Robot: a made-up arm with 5 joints. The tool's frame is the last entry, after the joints.
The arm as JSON. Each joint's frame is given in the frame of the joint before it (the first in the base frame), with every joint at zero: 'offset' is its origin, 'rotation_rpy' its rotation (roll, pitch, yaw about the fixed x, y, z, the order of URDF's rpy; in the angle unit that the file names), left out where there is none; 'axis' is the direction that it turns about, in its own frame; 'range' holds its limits. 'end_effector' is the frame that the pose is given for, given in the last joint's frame.
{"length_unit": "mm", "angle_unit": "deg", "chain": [
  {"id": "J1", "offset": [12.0, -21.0, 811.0], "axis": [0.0, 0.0, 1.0], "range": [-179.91, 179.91]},
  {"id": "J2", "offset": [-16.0, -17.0, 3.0], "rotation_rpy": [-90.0, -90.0, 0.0], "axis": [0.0, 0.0, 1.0], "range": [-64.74, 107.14]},
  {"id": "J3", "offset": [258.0, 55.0, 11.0], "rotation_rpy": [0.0, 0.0, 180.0], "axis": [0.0, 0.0, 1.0], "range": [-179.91, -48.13]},
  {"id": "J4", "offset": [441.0, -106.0, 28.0], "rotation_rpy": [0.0, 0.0, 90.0], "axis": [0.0, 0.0, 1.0], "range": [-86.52, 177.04]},
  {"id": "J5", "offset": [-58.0, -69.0, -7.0], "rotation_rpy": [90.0, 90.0, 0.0], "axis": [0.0, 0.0, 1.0], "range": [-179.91, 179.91]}
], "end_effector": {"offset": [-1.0, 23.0, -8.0], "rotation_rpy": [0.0, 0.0, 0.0]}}
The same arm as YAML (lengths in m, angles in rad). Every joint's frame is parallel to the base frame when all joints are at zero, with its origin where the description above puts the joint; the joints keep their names.
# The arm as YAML. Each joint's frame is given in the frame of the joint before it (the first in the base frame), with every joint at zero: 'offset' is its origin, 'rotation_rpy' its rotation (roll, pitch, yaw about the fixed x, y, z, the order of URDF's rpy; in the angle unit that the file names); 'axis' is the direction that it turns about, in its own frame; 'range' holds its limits. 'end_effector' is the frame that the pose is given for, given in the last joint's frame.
length_unit: m
angle_unit: rad
chain:
  - id: J1
    offset: [0.012, -0.021, 0.811]
    rotation_rpy: [0.0, 0.0, 0.0]
    axis: [0.0, 0.0, 1.0]
    range: [-3.14, 3.14]
  - id: J2
    offset: [-0.016, -0.017, 0.003]
    rotation_rpy: [0.0, 0.0, 0.0]
    axis: [0.0, 1.0, 0.0]
    range: [-1.1299, 1.8699]
  - id: J3
    offset: [0.055, 0.011, 0.258]
    rotation_rpy: [0.0, 0.0, 0.0]
    axis: [0.0, 1.0, 0.0]
    range: [-3.14, -0.84]
  - id: J4
    offset: [0.106, 0.028, -0.441]
    rotation_rpy: [0.0, 0.0, 0.0]
    axis: [0.0, 1.0, 0.0]
    range: [-1.5101, 3.0899]
  - id: J5
    offset: [0.058, -0.007, -0.069]
    rotation_rpy: [0.0, 0.0, 0.0]
    axis: [0.0, 0.0, -1.0]
    range: [-3.14, 3.14]
end_effector:
  offset: [-0.023, 0.001, 0.008]
  rotation_rpy: [3.1416, 0.0, -1.5708]

